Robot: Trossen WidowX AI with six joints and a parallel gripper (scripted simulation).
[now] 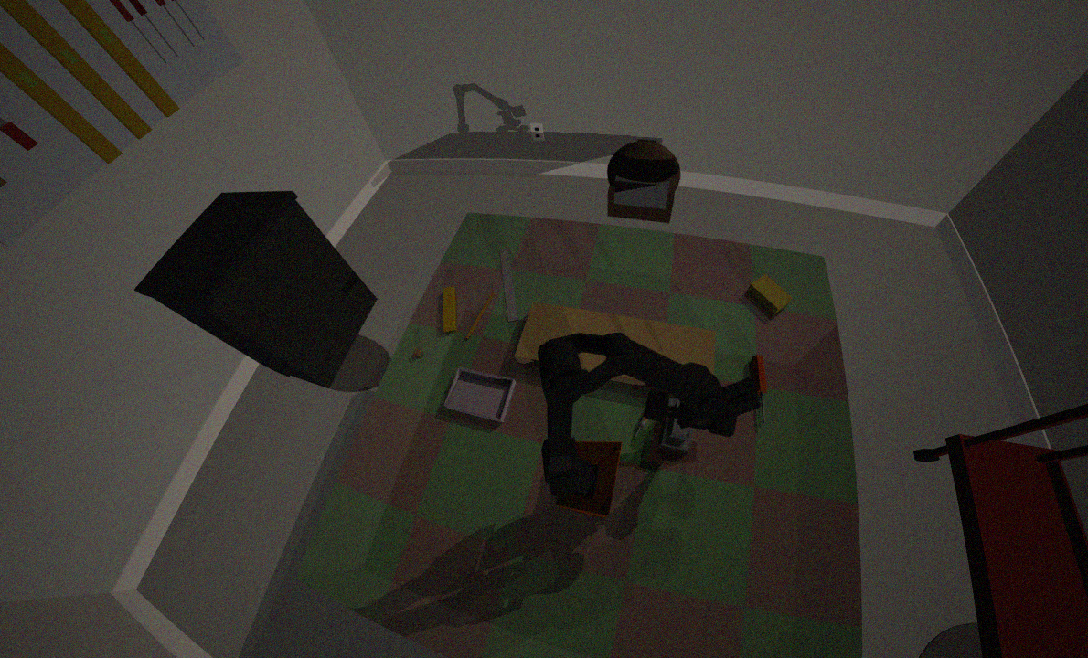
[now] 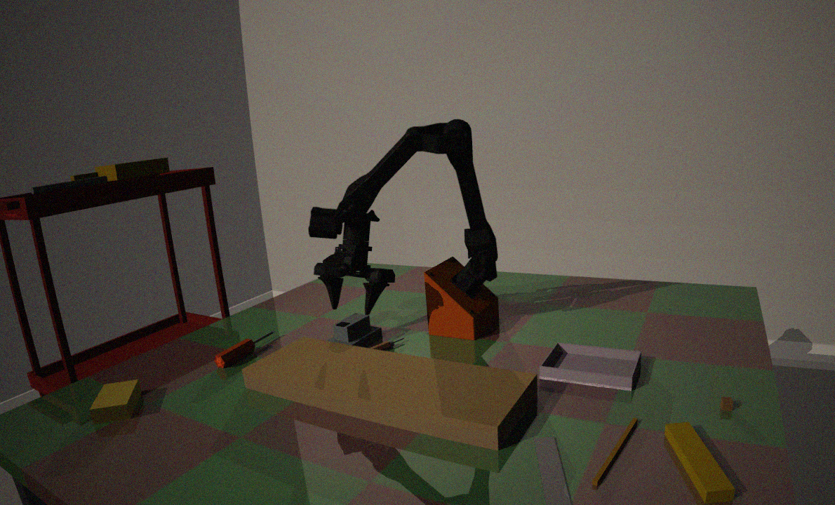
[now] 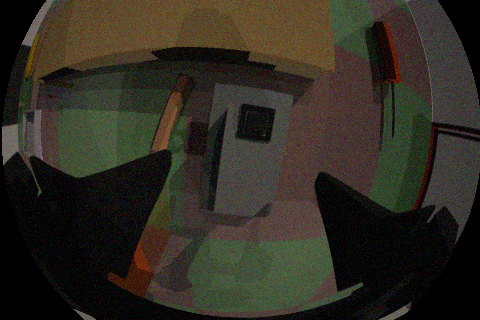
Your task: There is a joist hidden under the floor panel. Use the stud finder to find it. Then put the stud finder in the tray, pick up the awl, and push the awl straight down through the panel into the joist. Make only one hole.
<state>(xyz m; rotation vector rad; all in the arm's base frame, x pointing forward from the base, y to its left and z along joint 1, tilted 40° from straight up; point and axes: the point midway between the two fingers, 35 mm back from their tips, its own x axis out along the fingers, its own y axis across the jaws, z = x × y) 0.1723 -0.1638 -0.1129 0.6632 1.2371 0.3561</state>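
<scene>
The grey stud finder lies 30 mm below my gripper tip and 10 mm ahead of it. The rest, counted from my gripper tip: wooden-handled awl: 80 mm to the left, 70 mm below; orange-handled screwdriver: 220 mm to the right, 90 mm ahead, 60 mm below; yellow block: 430 mm ahead, 270 mm to the right, 60 mm below.
</scene>
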